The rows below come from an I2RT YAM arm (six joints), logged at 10 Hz.
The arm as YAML. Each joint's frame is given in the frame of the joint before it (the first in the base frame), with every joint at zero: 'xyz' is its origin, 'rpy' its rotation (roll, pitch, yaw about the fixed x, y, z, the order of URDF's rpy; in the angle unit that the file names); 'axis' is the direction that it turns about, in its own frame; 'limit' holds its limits. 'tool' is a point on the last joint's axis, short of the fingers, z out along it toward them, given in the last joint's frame.
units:
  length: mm
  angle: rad
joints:
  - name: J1
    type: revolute
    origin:
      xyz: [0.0, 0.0, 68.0]
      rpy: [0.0, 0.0, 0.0]
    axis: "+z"
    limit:
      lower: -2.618
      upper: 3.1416
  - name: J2
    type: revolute
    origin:
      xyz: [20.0, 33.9, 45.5]
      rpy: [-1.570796, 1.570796, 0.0]
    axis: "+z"
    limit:
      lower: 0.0
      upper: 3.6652
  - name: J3
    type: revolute
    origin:
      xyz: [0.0, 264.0, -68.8]
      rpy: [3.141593, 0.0, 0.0]
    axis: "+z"
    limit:
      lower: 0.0
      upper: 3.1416
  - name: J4
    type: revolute
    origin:
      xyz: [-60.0, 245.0, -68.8]
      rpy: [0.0, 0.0, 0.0]
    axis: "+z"
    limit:
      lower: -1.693
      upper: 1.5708
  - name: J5
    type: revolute
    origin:
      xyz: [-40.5, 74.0, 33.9]
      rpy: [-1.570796, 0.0, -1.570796]
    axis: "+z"
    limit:
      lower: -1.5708
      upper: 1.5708
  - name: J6
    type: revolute
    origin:
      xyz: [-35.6, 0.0, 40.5]
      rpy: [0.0, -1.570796, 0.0]
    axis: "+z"
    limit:
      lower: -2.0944
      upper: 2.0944
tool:
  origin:
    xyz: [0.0, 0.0, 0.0]
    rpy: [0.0, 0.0, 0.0]
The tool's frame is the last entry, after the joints.
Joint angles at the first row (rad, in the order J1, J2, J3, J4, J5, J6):
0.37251 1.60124 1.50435 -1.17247 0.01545 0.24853
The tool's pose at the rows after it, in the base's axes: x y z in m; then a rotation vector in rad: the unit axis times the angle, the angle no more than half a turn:
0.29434, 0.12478, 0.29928, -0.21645, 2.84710, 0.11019
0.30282, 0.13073, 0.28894, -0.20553, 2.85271, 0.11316
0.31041, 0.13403, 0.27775, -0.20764, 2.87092, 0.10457
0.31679, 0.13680, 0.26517, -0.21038, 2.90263, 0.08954
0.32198, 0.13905, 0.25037, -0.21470, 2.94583, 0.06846
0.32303, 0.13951, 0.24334, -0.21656, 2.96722, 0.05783
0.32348, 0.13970, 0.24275, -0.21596, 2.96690, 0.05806
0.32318, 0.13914, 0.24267, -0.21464, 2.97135, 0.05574
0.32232, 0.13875, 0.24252, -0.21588, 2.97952, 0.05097
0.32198, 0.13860, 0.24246, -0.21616, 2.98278, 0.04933
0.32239, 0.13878, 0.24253, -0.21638, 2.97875, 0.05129
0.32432, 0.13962, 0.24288, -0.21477, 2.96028, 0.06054
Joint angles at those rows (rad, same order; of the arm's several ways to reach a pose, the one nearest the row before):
0.40303 1.63597 1.50399 -1.14502 0.01850 0.24853
0.40949 1.67297 1.50361 -1.11182 0.01812 0.26301
0.40951 1.71035 1.50358 -1.09350 0.01812 0.26265
0.40951 1.75002 1.50359 -1.08702 0.01812 0.26265
0.40951 1.79197 1.49977 -1.08665 0.01812 0.26225
0.40952 1.80726 1.49254 -1.08663 0.01812 0.26227
0.40950 1.80915 1.49251 -1.08433 0.01812 0.26264
0.40838 1.80914 1.49251 -1.08892 0.01812 0.26266
0.40837 1.80915 1.49255 -1.09771 0.01850 0.26227
0.40837 1.80916 1.49254 -1.10114 0.01850 0.26226
0.40837 1.80913 1.49251 -1.09693 0.01850 0.26189
0.40839 1.80914 1.49250 -1.07747 0.01850 0.26190

